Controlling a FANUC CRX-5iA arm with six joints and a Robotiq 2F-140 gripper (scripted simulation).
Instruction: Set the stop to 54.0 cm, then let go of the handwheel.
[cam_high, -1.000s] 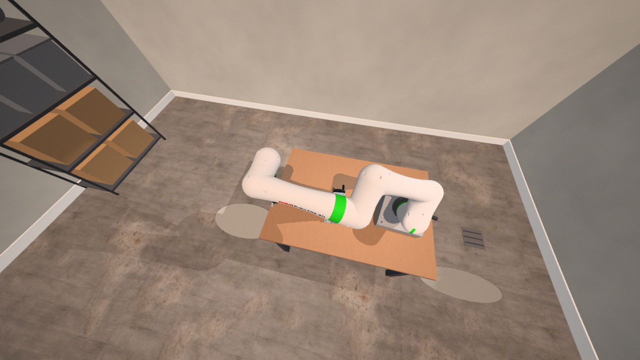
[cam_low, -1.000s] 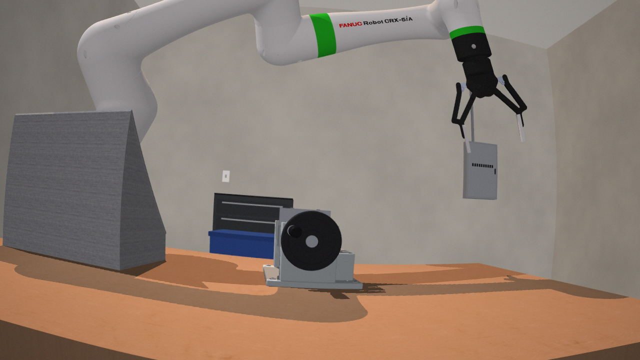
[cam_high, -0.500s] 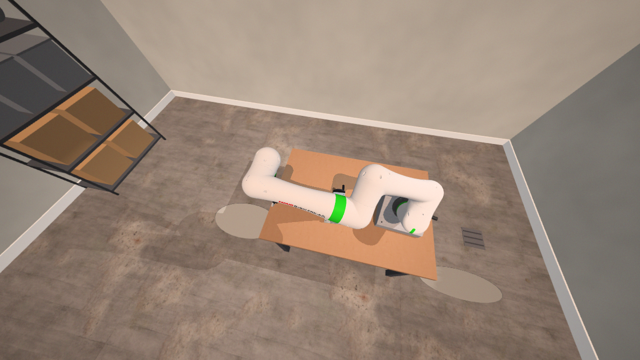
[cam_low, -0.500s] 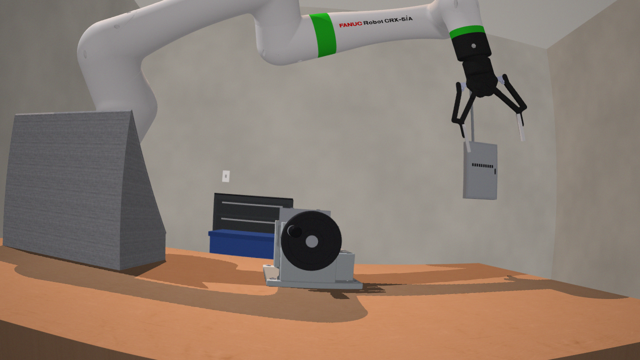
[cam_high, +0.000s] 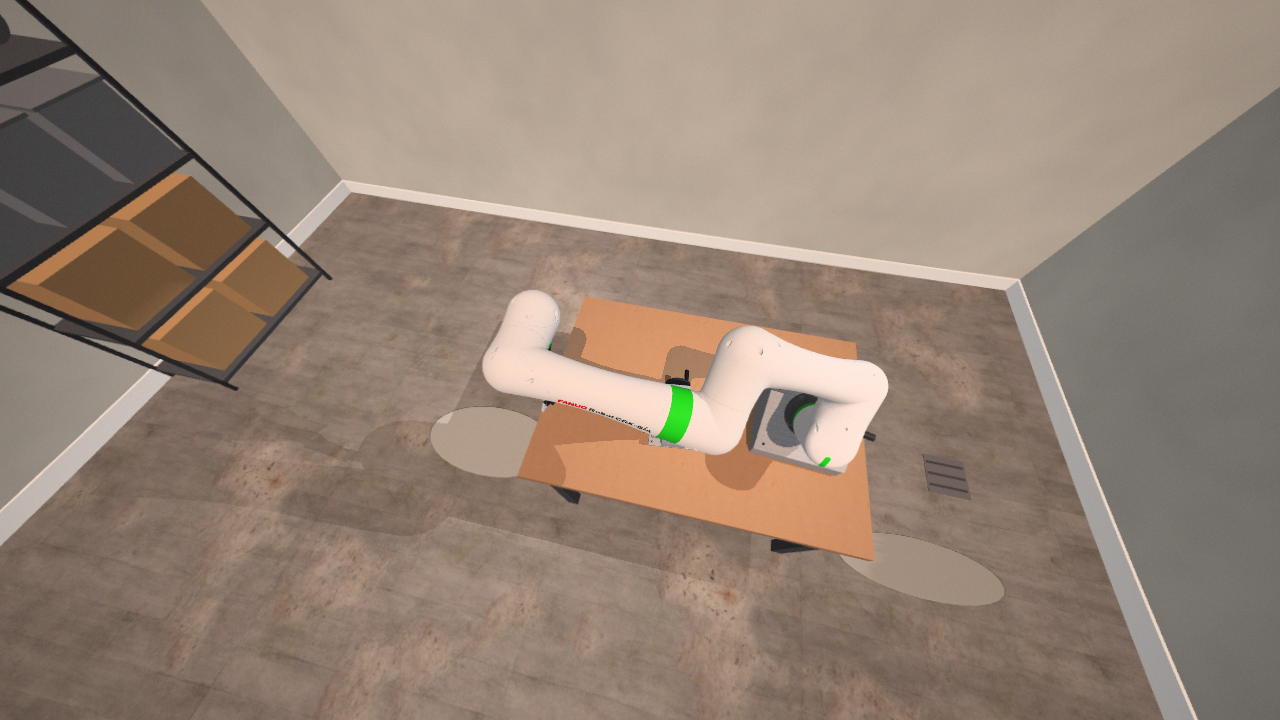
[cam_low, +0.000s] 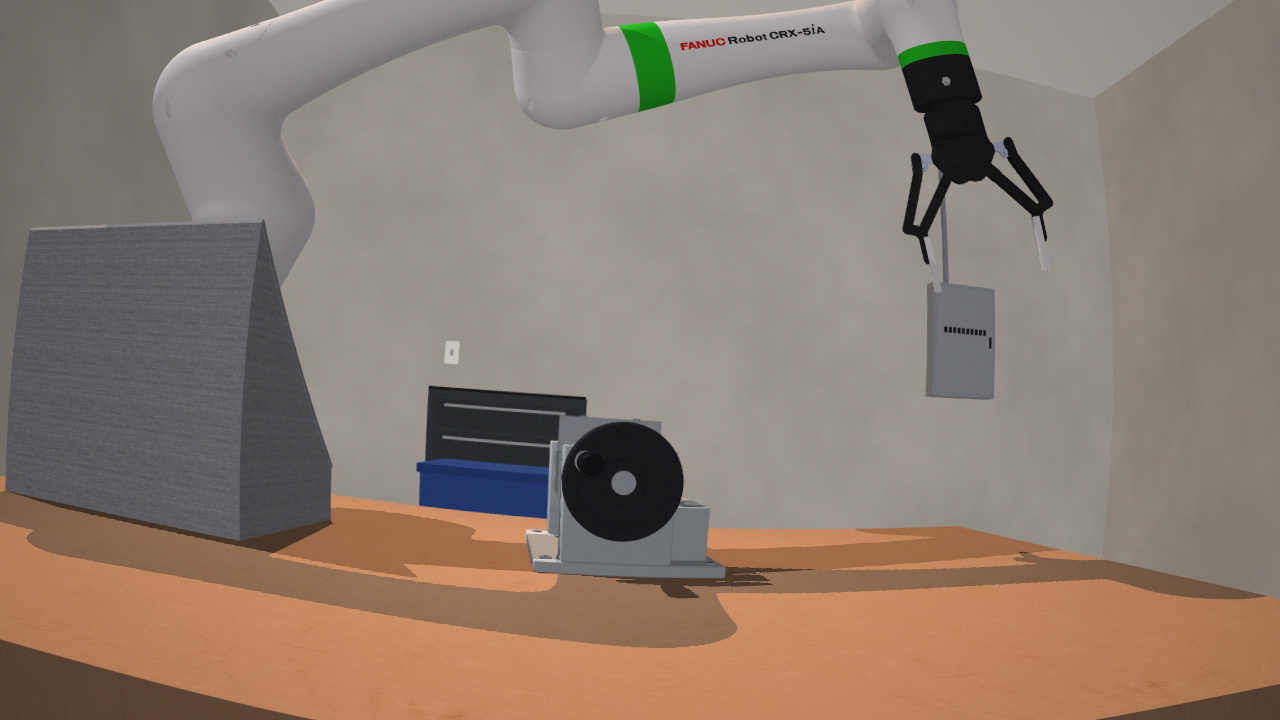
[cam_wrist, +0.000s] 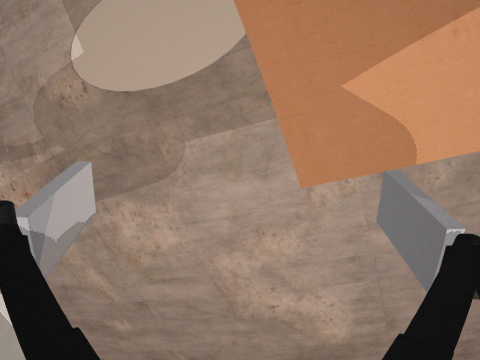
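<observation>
Now: hand 400 mm past the black crank knob, 340 mm to the left of it and 220 mm above it. From my hand the other things lie so: sliding stop block: 400 mm behind, 220 mm below, 200 mm to the right; then black handwheel: 400 mm behind, 320 mm to the right, 230 mm below.
</observation>
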